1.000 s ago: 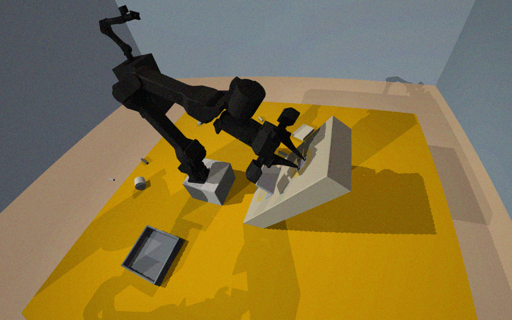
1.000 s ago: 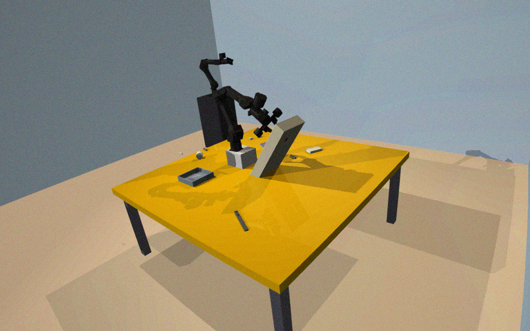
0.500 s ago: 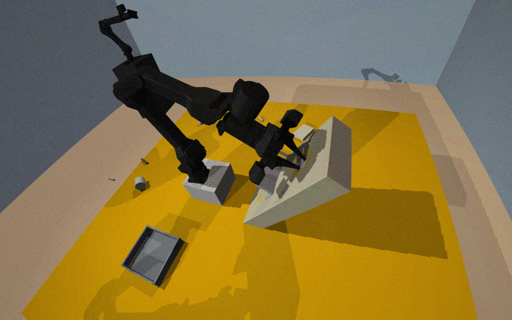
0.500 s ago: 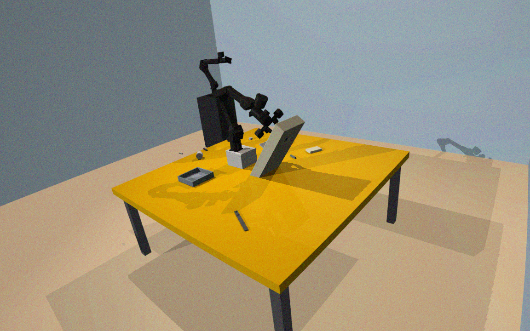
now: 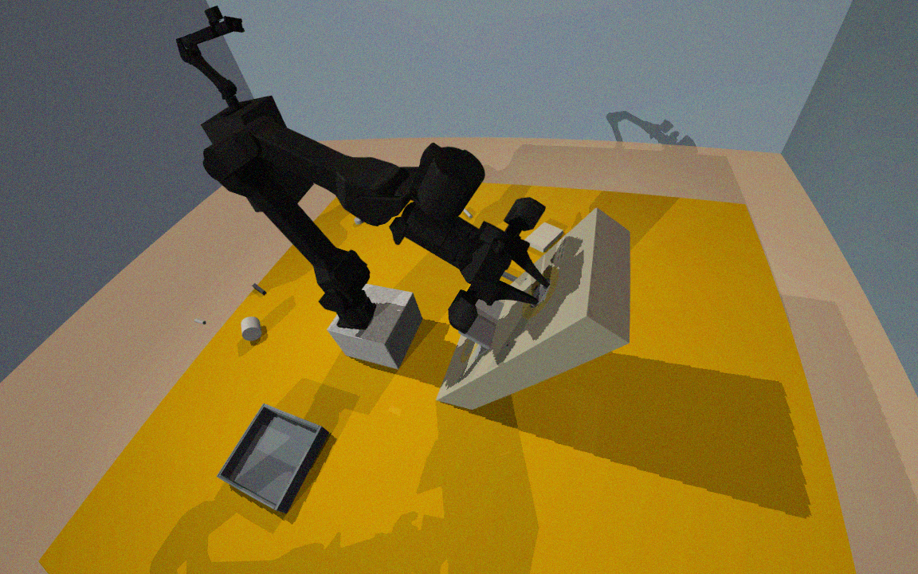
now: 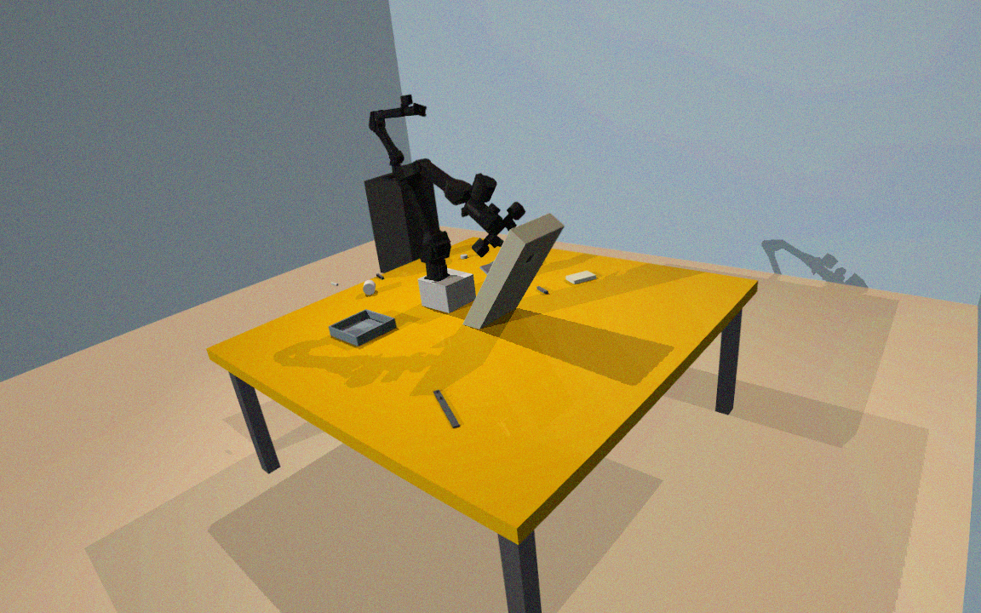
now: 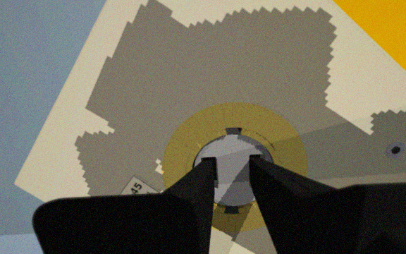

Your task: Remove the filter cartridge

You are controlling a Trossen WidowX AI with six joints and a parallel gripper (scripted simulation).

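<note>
My gripper tip is now 1 cm short of the round grey filter cartridge and 1 cm above it. Also, from my gripper tip: tray 47 cm behind, 23 cm below, 22 cm to the right; then flat white pad 40 cm to the left, 23 cm below; then beige service panel 8 cm below, 4 cm behind, 1 cm to the left.
</note>
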